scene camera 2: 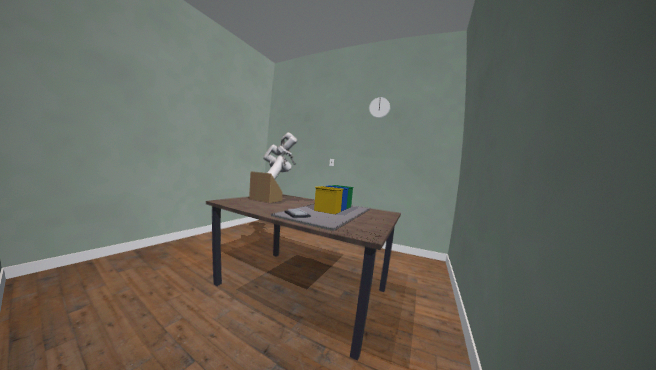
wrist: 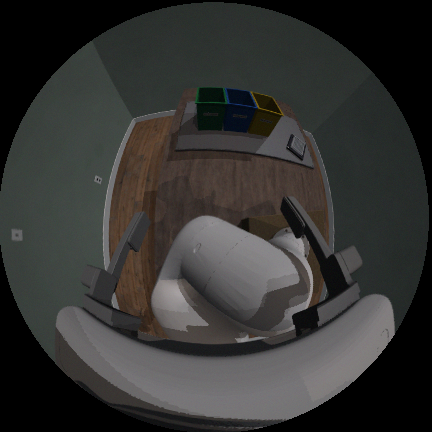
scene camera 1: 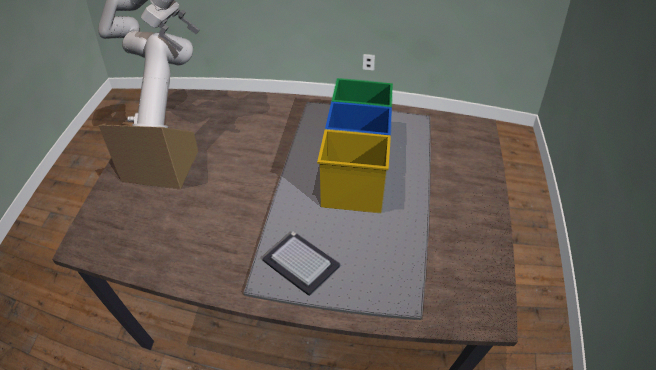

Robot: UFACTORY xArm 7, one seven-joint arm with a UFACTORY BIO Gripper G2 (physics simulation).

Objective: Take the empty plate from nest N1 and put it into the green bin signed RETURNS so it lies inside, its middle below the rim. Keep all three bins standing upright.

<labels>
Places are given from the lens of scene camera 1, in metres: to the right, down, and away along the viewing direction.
yellow bin (scene camera 1: 353,165): 0.06, -0.05, 1.15
green bin (scene camera 1: 346,90): 0.06, -0.30, 1.45
blue bin (scene camera 1: 351,117): 0.07, -0.20, 1.36
pale gridded plate (scene camera 1: 303,262): -0.06, 0.20, 1.14
The marked spots on the pale gridded plate and the blue bin are 0.47 m apart.
</labels>
